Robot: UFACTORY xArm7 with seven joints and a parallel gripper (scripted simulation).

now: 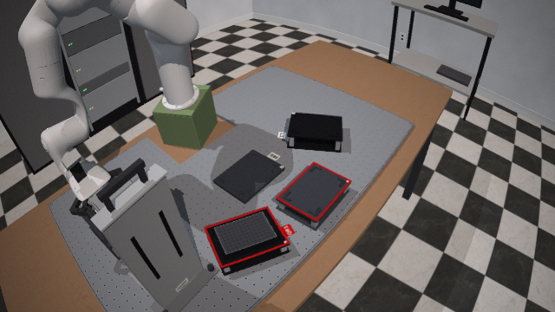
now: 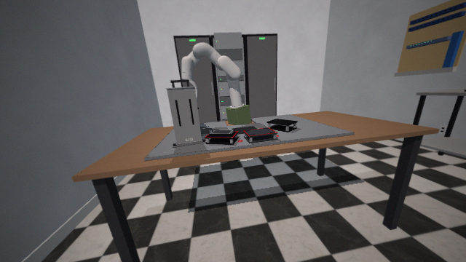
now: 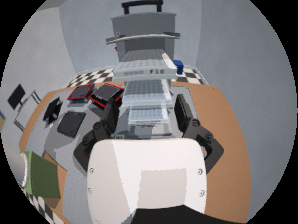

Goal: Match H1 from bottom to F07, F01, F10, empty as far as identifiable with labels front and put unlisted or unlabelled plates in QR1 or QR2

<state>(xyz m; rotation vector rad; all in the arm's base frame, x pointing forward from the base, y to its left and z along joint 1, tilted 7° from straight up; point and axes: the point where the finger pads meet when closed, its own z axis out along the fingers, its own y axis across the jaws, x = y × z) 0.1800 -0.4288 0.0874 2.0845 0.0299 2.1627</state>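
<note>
My gripper is now 8 cm short of the pale well plate, 2 cm above it and 1 cm to the left of it. Also, from my hand: dark plate: 23 cm ahead, 17 cm to the left, 12 cm below.
</note>
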